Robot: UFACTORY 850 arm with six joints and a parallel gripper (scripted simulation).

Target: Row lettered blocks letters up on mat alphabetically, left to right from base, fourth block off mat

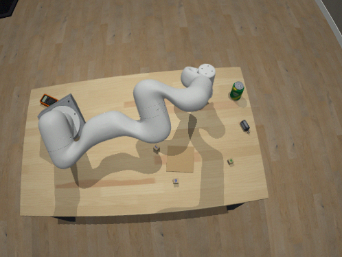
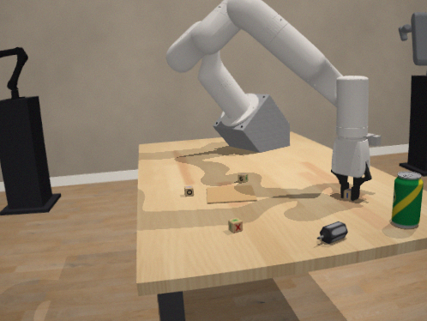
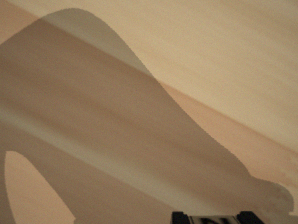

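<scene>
Right now my hand is 32 cm to the left of the tan mat, 13 cm past it and 2 cm above it. From my hand the other things lie so: green can 21 cm ahead, 5 cm to the left, 4 cm above; orange meter 93 cm behind, 6 cm to the left, 1 cm below.
</scene>
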